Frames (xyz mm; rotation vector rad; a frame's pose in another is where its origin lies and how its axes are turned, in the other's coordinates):
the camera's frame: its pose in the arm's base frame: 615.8 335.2 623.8 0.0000 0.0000 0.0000
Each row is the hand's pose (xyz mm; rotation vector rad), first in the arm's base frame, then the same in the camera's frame.
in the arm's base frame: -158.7 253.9 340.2 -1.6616 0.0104 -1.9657
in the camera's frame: -774.5 -81.3 -283.6 -1.6616 0.0104 -1.9657
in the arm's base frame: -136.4 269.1 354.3 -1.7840 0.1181 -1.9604
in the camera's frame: -752.2 -66.1 -269.5 -1.7840 0.1181 -1.9604
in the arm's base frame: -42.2 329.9 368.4 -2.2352 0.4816 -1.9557
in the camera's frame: -658.0 -5.3 -255.4 -2.2352 0.4816 -1.9557
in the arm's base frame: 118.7 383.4 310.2 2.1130 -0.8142 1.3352
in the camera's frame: -497.1 48.2 -313.6 2.1130 -0.8142 1.3352
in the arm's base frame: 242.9 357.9 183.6 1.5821 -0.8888 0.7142
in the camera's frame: -372.9 22.7 -440.2 1.5821 -0.8888 0.7142
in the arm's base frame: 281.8 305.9 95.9 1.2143 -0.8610 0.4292
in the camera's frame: -334.0 -29.3 -527.9 1.2143 -0.8610 0.4292
